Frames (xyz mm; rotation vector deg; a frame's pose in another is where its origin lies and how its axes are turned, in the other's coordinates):
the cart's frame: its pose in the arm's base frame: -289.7 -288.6 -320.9 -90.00 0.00 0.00
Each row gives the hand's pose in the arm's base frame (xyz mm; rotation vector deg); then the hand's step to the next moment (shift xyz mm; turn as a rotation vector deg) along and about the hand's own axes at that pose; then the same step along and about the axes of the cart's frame.
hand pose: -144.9 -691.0 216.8 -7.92 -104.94 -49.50
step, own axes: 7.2 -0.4 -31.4 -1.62 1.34 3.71
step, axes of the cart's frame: 20.8 -11.6 -21.7 -1.51 1.39 3.74
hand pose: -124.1 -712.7 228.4 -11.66 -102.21 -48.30
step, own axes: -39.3 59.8 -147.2 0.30 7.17 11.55
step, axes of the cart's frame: 158.5 -13.4 -38.7 -5.21 -1.72 12.44
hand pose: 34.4 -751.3 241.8 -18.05 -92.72 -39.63
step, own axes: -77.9 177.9 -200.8 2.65 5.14 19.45
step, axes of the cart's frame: 276.4 23.5 33.1 -13.11 -3.21 15.15
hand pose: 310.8 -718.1 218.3 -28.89 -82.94 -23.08
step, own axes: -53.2 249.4 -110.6 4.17 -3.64 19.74
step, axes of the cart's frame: 224.1 79.3 144.1 -18.04 -5.47 8.07
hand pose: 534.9 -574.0 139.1 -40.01 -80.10 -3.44
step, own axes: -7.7 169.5 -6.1 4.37 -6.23 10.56
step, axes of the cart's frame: 77.5 77.0 130.0 -11.07 -6.64 1.65
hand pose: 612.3 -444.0 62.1 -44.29 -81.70 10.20
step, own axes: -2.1 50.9 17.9 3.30 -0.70 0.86
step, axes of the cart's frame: -0.2 31.8 43.6 -0.44 -3.06 1.60
